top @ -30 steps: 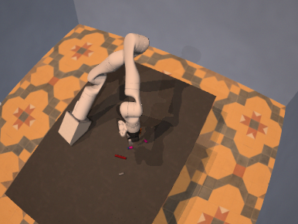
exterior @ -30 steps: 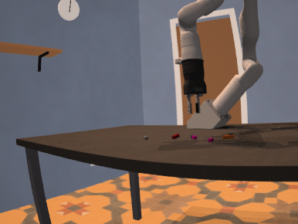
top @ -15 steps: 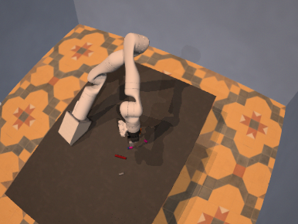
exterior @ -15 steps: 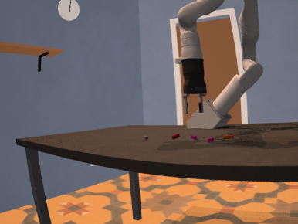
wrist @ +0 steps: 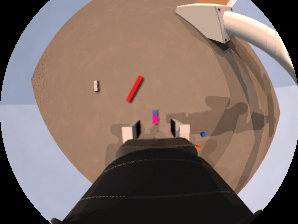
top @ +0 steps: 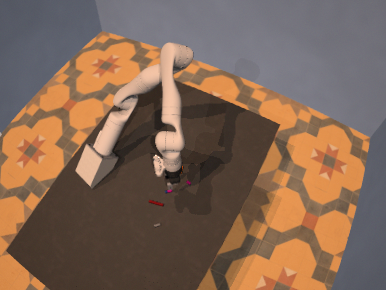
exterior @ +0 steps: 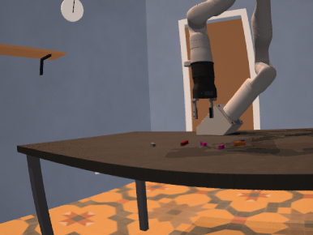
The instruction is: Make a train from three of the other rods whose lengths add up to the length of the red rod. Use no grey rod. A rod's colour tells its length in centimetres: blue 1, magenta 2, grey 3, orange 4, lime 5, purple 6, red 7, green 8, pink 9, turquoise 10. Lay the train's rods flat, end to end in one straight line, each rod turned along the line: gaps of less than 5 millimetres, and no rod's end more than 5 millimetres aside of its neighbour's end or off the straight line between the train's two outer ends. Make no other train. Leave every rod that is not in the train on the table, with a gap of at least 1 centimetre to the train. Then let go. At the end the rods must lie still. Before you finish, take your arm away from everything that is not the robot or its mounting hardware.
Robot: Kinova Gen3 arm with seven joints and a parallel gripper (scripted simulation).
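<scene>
Right now my hand is 130 mm to the right of the orange rod, 100 mm above it and 10 mm past it. Round my hand: red rod: 100 mm below, 90 mm to the right, 20 mm behind; then grey rod: 180 mm to the right, 100 mm below, 40 mm ahead.
</scene>
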